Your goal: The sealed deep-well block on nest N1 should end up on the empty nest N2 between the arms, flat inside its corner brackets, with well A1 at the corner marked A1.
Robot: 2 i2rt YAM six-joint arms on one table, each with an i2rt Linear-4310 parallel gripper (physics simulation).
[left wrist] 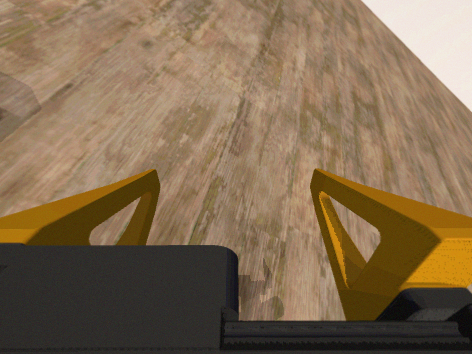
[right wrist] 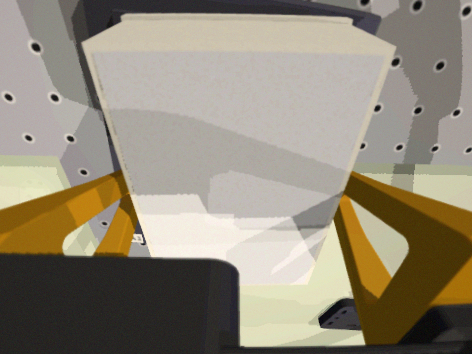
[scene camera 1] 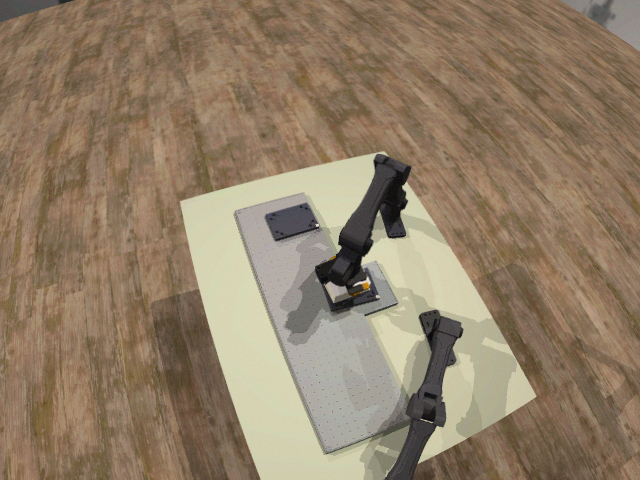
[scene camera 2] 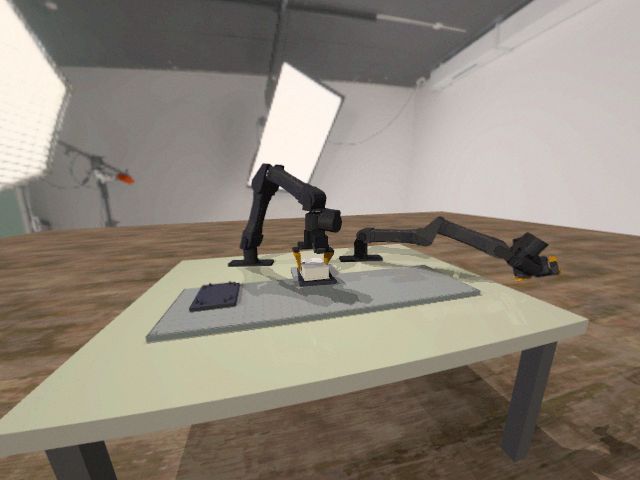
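Where they show: left gripper, between the fingertips: (left wrist: pixel 235 177) (scene camera 2: pixel 545 274); right gripper, between the fingertips: (right wrist: pixel 235 175) (scene camera 1: pixel 348 283); left arm's base, origin of its link: (scene camera 1: pixel 437 338) (scene camera 2: pixel 360 259); right arm's base, origin of its link: (scene camera 1: pixel 390 216) (scene camera 2: pixel 251 263).
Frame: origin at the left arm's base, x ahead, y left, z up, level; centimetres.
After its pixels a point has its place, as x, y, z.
Note:
The sealed white deep-well block (scene camera 1: pixel 338 291) @(28.9, -20.4, 7.2) (scene camera 2: pixel 314 271) @(31.3, -23.7, 6.0) (right wrist: pixel 234 105) @(29.4, -23.0, 7.2) sits flat on the dark nest N2 (scene camera 1: pixel 352 305) @(24.7, -17.2, 2.3) (scene camera 2: pixel 318 283) @(32.0, -22.5, 1.9) (right wrist: pixel 368 22) @(32.1, -28.3, 2.5) between the arm bases. A small A1 label (right wrist: pixel 138 239) @(15.9, -18.6, 2.5) shows by its lower left corner in the right wrist view. My right gripper (scene camera 1: pixel 350 273) @(24.5, -24.2, 4.4) (scene camera 2: pixel 313 261) @(24.5, -24.2, 4.4) (right wrist: pixel 235 175) @(24.5, -24.2, 4.4) is open, its orange fingers standing on either side of the block. Nest N1 (scene camera 1: pixel 291 220) @(37.3, -54.2, 2.4) (scene camera 2: pixel 214 295) @(38.9, -54.5, 2.5) is a bare dark plate at the far end of the board. My left gripper (scene camera 2: pixel 537 270) @(30.3, 65.9, -0.2) (left wrist: pixel 235 177) @(30.3, 65.9, -0.2) is open and empty, stretched out past the table edge over the wooden floor.
A long grey perforated board (scene camera 1: pixel 332 362) @(35.2, 0.1, 1.3) (scene camera 2: pixel 375 292) @(39.9, -5.3, 1.3) carries both nests on the pale table (scene camera 1: pixel 223 267) @(63.6, -40.3, 0.0) (scene camera 2: pixel 318 362) @(67.0, -25.1, 0.0). The left arm (scene camera 1: pixel 434 376) @(11.6, 15.7, 15.6) reaches off the table's near corner. A light panel (scene camera 2: pixel 294 129) stands behind.

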